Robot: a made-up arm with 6 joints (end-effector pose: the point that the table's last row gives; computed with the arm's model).
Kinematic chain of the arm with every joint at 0, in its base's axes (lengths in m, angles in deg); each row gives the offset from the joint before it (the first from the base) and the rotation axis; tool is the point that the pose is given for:
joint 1: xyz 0 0 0.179 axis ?
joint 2: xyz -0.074 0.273 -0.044 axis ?
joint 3: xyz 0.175 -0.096 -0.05 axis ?
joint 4: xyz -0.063 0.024 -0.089 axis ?
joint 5: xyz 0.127 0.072 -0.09 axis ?
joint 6: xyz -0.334 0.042 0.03 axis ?
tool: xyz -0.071 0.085 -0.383
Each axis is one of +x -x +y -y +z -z.
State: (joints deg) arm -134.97 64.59 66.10 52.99 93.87 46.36
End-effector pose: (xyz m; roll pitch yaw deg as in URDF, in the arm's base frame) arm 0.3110 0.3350 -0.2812 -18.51 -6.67 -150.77
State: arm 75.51 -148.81 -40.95 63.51 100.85 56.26
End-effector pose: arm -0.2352 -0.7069 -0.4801 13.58 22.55 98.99
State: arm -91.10 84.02 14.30 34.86 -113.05 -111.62
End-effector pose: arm -0.2068 -0.0380 -0.2634 -36.76 -19.78 39.61
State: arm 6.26 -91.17 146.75 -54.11 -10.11 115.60
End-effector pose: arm -0.0644 0.5514 -0.4455 -6.43 -31.12 -95.66
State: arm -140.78 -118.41 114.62 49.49 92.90 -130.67
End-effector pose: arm -0.6671 -0.4183 0.6935 118.88 -5.95 26.64
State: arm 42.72 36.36 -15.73 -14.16 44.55 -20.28
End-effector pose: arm 0.0136 0.1881 -0.6119 -26.66 -21.44 -83.11
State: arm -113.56 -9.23 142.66 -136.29 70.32 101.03
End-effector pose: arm -0.1991 0.2243 -0.0712 -46.38 -20.25 -89.02
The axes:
joint 1: -x
joint 2: -z
joint 3: -y
joint 4: -x
joint 5: -z
joint 6: +x

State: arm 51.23 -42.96 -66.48 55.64 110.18 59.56
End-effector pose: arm -0.0399 -0.4856 -0.5197 -71.50 -22.93 32.10
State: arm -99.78 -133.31 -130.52 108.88 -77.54 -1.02
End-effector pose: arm -0.1438 0.0455 1.1252 163.10 27.69 -24.17
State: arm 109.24 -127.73 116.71 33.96 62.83 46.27
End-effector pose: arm -0.6981 0.1627 -0.5323 49.00 0.14 11.22
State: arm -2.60 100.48 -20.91 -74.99 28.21 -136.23
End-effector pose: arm -0.2483 0.5444 0.2289 -68.80 50.24 -112.08
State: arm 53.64 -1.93 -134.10 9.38 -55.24 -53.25
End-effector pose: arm -0.1603 -0.0095 0.4676 134.75 55.74 157.46
